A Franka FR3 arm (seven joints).
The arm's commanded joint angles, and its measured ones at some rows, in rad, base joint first. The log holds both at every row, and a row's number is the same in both.
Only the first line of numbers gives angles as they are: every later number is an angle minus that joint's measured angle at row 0.
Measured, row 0:
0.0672, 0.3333, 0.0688, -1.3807, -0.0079, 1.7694, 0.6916
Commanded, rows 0 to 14:
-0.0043, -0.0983, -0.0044, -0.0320, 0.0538, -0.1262, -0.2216
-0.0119, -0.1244, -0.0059, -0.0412, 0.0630, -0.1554, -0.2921
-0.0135, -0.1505, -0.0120, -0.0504, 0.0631, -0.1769, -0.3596
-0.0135, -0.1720, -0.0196, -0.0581, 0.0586, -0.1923, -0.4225
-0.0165, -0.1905, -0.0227, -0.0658, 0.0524, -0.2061, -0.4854
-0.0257, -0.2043, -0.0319, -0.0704, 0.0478, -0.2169, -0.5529
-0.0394, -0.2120, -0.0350, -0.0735, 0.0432, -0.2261, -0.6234
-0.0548, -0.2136, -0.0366, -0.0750, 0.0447, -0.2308, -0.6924
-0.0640, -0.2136, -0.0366, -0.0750, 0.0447, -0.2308, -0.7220
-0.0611, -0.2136, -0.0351, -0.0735, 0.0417, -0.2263, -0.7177
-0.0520, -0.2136, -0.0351, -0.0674, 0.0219, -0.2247, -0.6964
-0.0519, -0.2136, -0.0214, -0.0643, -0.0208, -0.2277, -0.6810
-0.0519, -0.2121, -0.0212, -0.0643, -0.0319, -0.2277, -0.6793
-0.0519, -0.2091, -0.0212, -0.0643, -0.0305, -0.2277, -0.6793
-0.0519, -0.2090, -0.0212, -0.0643, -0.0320, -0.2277, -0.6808
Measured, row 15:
-0.0465, -0.1955, -0.0324, -0.0416, -0.0079, -0.2332, -0.6721
